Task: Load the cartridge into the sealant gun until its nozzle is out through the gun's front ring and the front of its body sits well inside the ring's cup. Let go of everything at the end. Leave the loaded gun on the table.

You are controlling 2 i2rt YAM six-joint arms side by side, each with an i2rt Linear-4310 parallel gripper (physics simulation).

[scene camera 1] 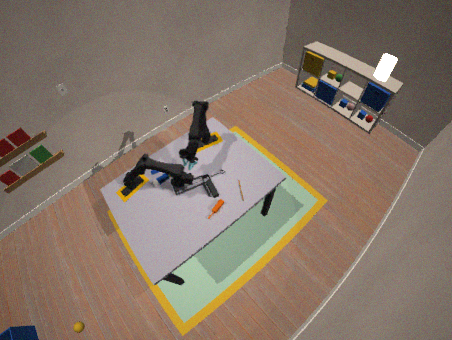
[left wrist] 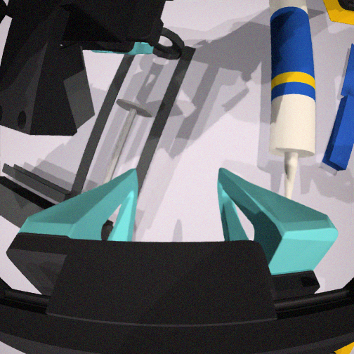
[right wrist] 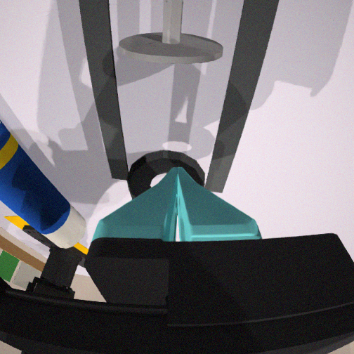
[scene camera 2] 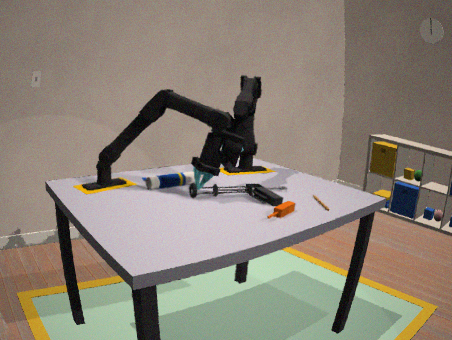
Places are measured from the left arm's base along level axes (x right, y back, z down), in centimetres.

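Where they show: left gripper, fingertip midpoint: [scene camera 1: 187,168]; right gripper, fingertip midpoint: [scene camera 1: 177,190] [scene camera 2: 197,189]; left arm's base, link origin: [scene camera 1: 206,141] [scene camera 2: 245,170]; right arm's base, link origin: [scene camera 1: 132,186] [scene camera 2: 104,185].
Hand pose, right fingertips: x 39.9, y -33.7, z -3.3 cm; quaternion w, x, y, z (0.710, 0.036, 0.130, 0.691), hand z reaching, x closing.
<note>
Each offset is from my right fingertips to the top centre of the thing. "spot": to the spot under its first point.
The sealant gun lies on the table; its black grip {spot: dz +0.2, dx -23.0, dy -10.2 cm} [scene camera 1: 211,187] [scene camera 2: 265,194] shows in both scene views. Its two side rails run to the front ring {spot: dz +0.1, dx +2.1, dy -1.1 cm} [scene camera 2: 193,190] [left wrist: 171,43] [right wrist: 141,172]. The grey plunger disc [left wrist: 134,107] [right wrist: 171,48] stands between the rails, apart from the ring. The cartridge {dz -1.7, dx +1.1, dy +16.8 cm} [scene camera 2: 172,180] [left wrist: 292,75] [right wrist: 32,187], blue and white with a yellow band, lies beside the gun, nozzle on. My right gripper [scene camera 2: 200,187] [right wrist: 177,175] is shut and empty, over the ring end of the frame. My left gripper [left wrist: 177,176] is part open and empty, between the gun and the cartridge nozzle.
An orange tool {dz +0.3, dx -17.7, dy -26.3 cm} [scene camera 1: 217,206] [scene camera 2: 285,209] and a thin brown stick {dz +2.6, dx -40.9, dy -21.2 cm} [scene camera 1: 240,190] [scene camera 2: 321,202] lie on the table near the gun's grip. A blue object [left wrist: 341,125] lies beside the cartridge. The right arm reaches across above the gun.
</note>
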